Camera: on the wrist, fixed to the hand. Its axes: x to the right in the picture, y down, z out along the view.
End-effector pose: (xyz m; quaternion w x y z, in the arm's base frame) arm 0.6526 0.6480 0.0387 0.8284 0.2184 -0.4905 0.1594
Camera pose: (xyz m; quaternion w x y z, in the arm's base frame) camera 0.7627 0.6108 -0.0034 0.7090 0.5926 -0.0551 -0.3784
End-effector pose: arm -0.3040 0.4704 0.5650 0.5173 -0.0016 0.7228 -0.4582
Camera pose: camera -0.4139 0.4635 0.6211 0.0596 0.3802 -0.4926 0.7805
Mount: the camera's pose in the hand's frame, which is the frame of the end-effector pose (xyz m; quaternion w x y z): 0.0125 -0.0931 -0.0803 0.6835 0.1417 0.1250 -0.7051
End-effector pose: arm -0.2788 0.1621 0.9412 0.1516 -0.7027 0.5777 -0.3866
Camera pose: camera -0.2714 0.1959 1.0598 0.1416 0.8178 0.1364 0.5408
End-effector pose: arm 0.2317 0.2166 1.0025 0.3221 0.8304 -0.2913 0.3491
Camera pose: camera 0.2735 0.3306 1.0253 0.3850 0.7749 0.4761 0.1566
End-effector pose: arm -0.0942 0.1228 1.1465 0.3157 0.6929 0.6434 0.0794
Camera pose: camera -0.2120 0.1590 1.1558 0.0932 0.0547 0.9790 -0.1729
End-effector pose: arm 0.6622 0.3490 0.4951 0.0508 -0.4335 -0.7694 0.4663
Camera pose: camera 0.6355 0.3944 0.6069 0.5211 0.1951 -0.7591 0.3377
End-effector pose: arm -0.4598 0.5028 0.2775 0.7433 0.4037 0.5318 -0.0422
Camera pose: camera -0.5610 0.4968 0.2068 0.3546 0.0116 0.7350 -0.5778
